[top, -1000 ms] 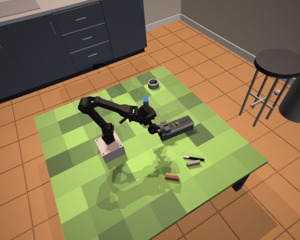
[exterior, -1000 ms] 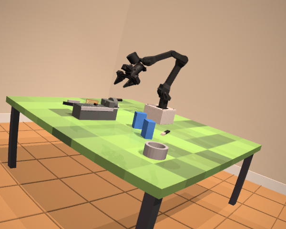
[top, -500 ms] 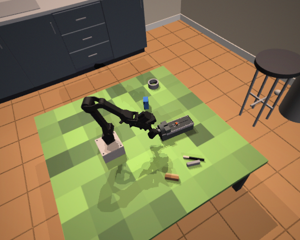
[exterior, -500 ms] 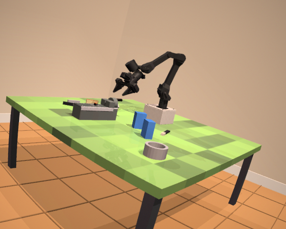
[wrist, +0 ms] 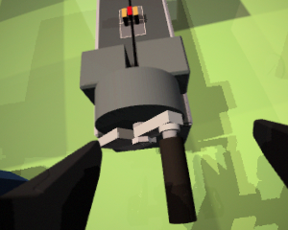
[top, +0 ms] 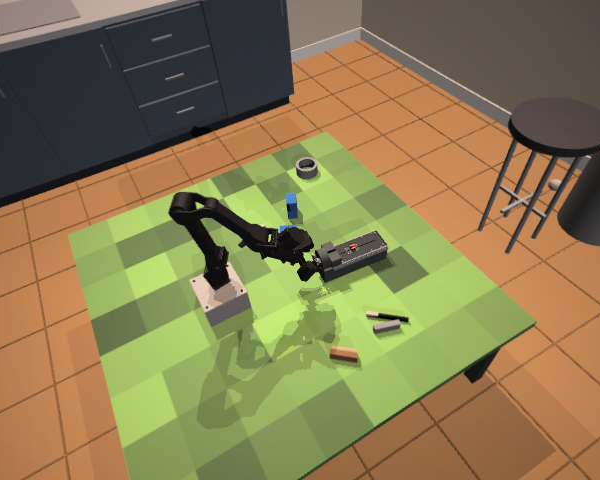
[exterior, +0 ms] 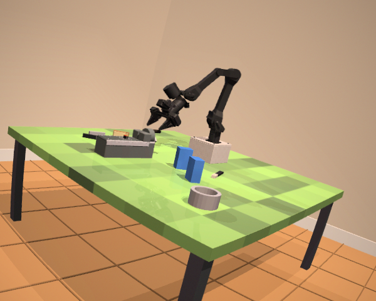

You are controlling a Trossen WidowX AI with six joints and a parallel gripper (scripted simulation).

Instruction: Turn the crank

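Now: gripper tip 2 cm past the crank handle, 2 cm above it and 1 cm to the right of it. The rest, counted from my gripper tip: grey bar: 30 cm to the right, 11 cm below, 5 cm ahead; wooden block: 28 cm to the right, 12 cm behind, 11 cm below; red pointer: 16 cm ahead, 5 cm below, 2 cm to the right.
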